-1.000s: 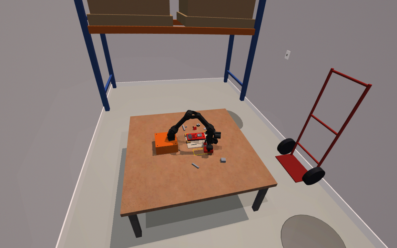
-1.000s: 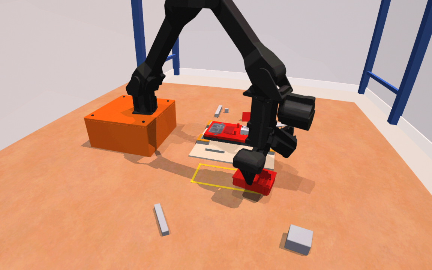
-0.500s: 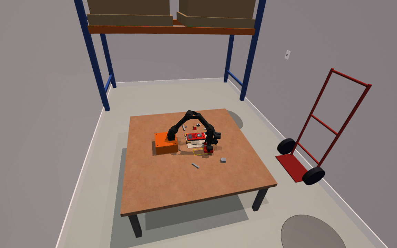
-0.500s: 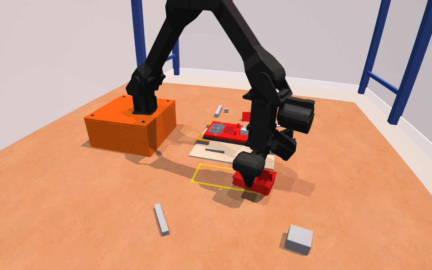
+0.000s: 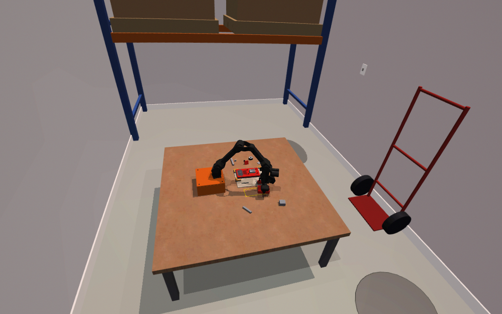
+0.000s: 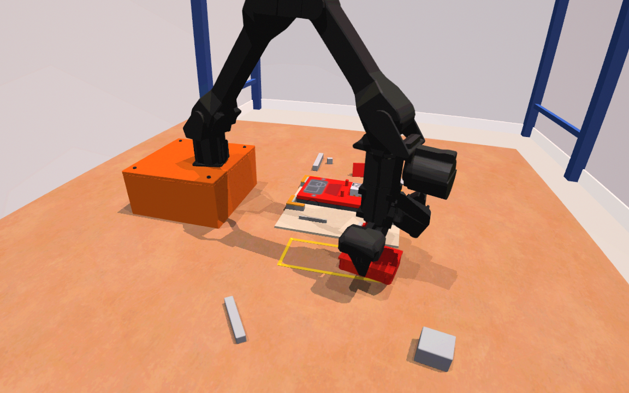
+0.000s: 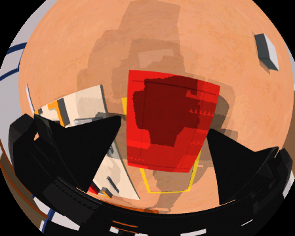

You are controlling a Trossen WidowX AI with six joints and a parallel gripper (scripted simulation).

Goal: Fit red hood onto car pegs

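Now: gripper tip 23 cm to the right of the grey engine block and 1 cm below it. Round my gripper tip: black wheel (44 cm to the left, 7 cm ahead); then red hood (right at my gripper tip); then cream jig (20 cm to the left, 3 cm behind).
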